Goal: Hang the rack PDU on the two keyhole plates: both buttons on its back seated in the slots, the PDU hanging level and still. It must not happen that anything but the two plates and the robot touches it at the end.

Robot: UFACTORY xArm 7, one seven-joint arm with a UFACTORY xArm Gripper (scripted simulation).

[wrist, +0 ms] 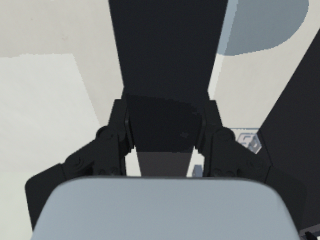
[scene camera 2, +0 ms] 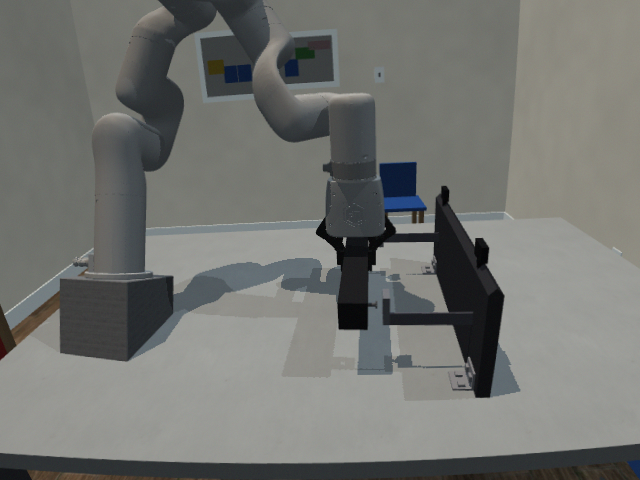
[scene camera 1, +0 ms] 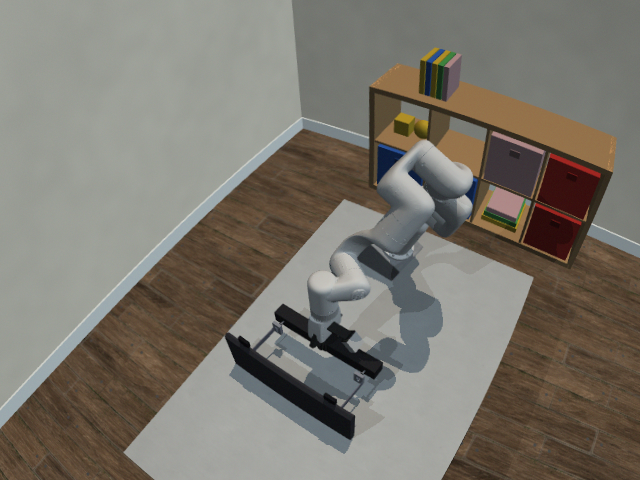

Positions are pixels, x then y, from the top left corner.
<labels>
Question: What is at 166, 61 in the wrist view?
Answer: A rack PDU.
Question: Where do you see a black upright panel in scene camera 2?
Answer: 463, 291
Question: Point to a rack PDU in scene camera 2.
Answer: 352, 300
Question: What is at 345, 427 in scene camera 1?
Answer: A black upright panel.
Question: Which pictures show my gripper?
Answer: The wrist view, scene camera 2 and scene camera 1: all of them.
</labels>
